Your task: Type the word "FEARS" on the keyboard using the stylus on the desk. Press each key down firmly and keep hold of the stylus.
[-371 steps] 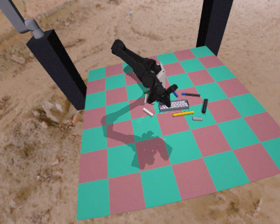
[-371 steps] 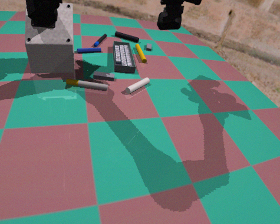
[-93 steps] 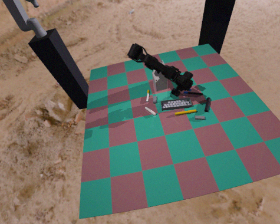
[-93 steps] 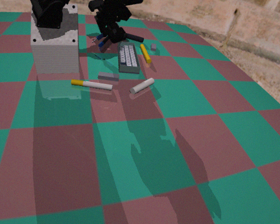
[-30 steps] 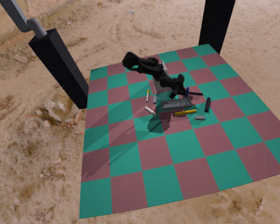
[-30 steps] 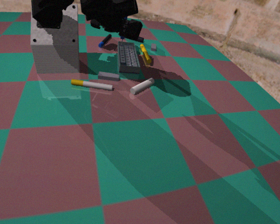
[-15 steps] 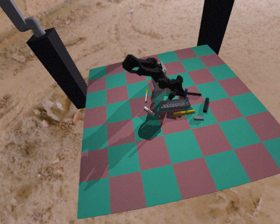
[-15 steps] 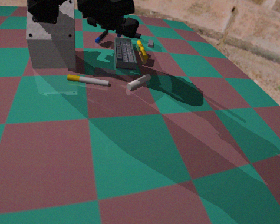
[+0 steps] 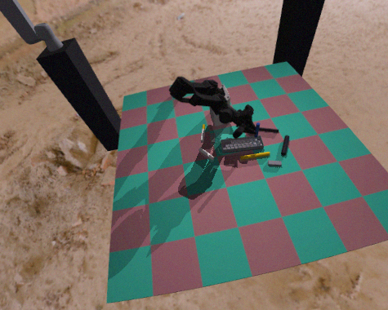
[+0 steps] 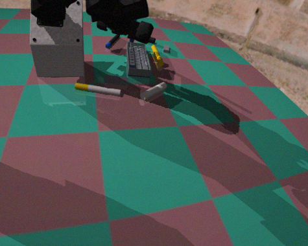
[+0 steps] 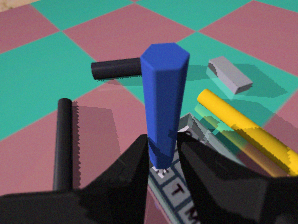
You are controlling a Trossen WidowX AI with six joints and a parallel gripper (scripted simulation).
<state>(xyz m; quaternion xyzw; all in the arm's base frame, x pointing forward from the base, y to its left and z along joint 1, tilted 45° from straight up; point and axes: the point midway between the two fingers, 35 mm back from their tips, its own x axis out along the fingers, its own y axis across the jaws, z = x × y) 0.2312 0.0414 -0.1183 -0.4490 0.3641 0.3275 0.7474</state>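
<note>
The yellow pen lies 100 mm ahead of my gripper tip, 30 mm to the right of it and 60 mm below it. Round my gripper tip: blue stylus 20 mm below; black marker 70 mm ahead, 140 mm to the left, 60 mm below; blue-tipped dark pen 70 mm behind, 50 mm to the left, 60 mm below.
</note>
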